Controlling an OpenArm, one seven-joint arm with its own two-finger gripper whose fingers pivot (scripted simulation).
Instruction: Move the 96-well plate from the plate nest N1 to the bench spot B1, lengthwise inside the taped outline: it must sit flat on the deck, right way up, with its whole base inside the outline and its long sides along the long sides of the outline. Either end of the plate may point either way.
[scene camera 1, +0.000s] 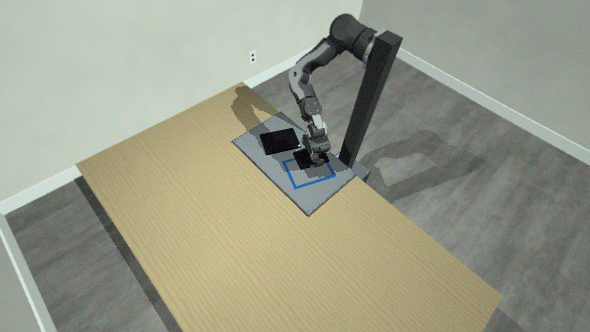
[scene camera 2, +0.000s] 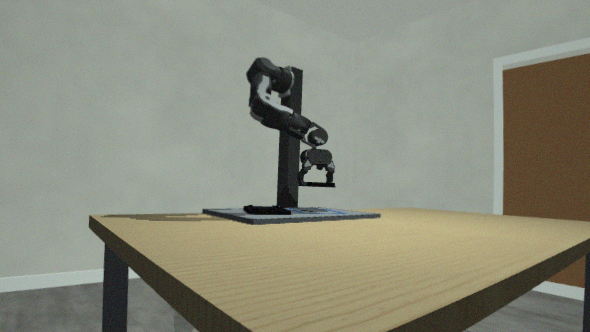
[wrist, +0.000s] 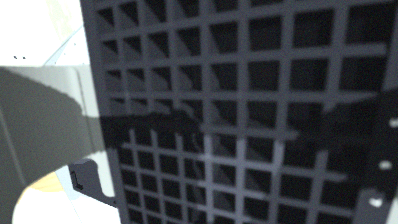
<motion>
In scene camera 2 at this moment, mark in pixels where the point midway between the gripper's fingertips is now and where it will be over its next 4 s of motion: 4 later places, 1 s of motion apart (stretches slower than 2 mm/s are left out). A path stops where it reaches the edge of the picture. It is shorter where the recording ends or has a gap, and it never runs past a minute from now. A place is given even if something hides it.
My gripper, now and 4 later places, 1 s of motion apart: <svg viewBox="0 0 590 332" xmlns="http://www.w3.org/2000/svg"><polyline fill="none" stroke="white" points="316,186 313,204 314,206 314,206 314,208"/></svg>
</motion>
